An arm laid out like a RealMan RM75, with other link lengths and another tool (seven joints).
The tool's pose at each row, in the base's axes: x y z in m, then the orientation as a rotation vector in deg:
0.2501 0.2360 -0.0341 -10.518 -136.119 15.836
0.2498 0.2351 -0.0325 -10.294 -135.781 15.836
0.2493 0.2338 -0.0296 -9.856 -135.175 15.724
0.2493 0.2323 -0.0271 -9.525 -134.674 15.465
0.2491 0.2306 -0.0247 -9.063 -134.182 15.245
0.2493 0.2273 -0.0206 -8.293 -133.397 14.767
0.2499 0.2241 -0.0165 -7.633 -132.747 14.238
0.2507 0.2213 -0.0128 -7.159 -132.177 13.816
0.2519 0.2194 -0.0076 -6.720 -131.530 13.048
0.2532 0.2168 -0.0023 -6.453 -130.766 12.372
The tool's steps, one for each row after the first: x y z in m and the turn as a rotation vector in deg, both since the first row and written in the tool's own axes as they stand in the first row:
0.0011 -0.0013 -0.0008 0.111 0.327 -0.171
0.0031 -0.0033 -0.0023 0.241 0.926 -0.538
0.0044 -0.0054 -0.0039 0.220 1.445 -0.869
0.0057 -0.0076 -0.0052 0.264 1.944 -1.284
0.0076 -0.0118 -0.0078 0.252 2.753 -2.011
0.0092 -0.0159 -0.0107 0.151 3.436 -2.672
0.0104 -0.0195 -0.0135 0.062 4.033 -3.164
0.0126 -0.0226 -0.0177 -0.278 4.749 -3.738
0.0145 -0.0263 -0.0220 -0.589 5.575 -4.165

